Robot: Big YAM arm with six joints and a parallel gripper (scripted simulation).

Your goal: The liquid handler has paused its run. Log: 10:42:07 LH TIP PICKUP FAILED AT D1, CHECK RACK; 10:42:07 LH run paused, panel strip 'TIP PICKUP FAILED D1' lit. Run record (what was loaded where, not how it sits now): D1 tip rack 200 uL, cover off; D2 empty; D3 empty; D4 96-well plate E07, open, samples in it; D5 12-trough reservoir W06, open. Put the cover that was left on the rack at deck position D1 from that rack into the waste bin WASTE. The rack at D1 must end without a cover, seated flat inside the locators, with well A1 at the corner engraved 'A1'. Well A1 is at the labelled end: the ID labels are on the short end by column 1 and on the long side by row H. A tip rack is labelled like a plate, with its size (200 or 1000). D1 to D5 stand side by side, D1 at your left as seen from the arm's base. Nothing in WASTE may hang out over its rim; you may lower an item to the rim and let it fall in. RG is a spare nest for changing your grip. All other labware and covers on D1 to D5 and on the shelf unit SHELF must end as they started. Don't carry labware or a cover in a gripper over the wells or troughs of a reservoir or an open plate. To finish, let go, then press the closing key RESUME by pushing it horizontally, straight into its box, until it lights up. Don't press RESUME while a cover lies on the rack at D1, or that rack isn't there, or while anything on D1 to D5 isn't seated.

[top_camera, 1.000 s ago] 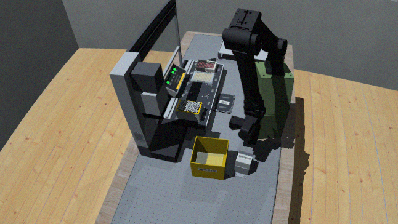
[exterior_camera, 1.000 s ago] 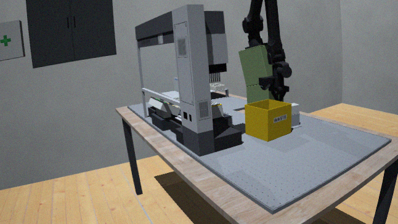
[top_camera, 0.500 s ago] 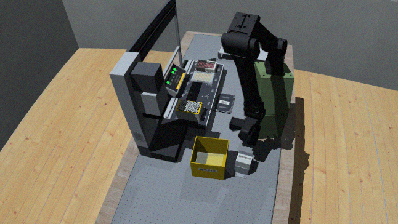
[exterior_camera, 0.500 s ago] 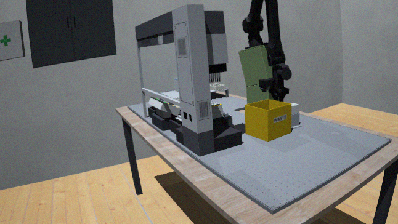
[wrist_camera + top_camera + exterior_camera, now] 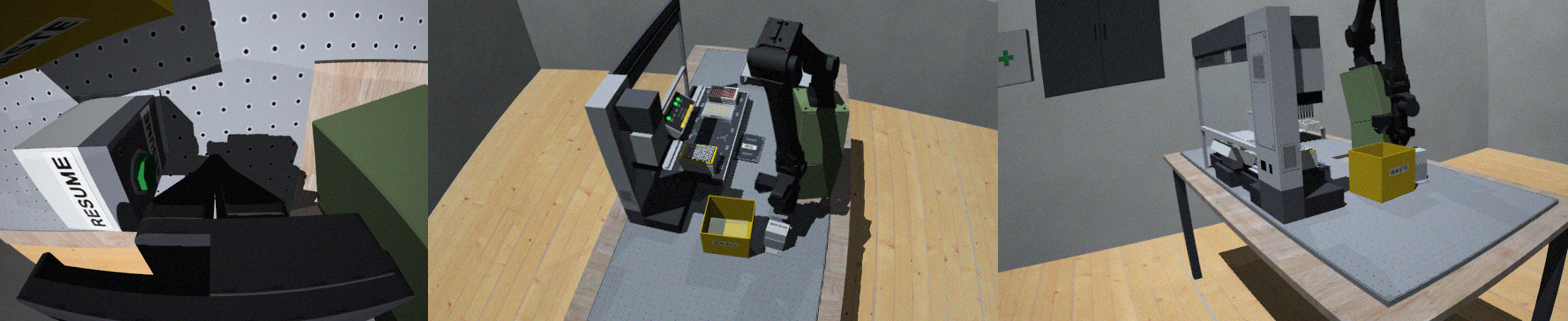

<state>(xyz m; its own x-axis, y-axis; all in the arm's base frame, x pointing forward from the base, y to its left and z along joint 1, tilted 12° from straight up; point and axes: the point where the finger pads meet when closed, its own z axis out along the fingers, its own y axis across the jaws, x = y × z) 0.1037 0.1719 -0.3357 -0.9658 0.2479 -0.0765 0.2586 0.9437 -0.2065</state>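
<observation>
The grey resume box is 6 cm to the left of my hand, 2 cm ahead of it and 1 cm below it. The rest, counted from my hand: clear cover (19 cm ahead, 6 cm to the left, 6 cm below); yellow tip rack (32 cm ahead, 20 cm to the right, 2 cm above); yellow waste bin (18 cm ahead, 7 cm to the left, 3 cm below).
</observation>
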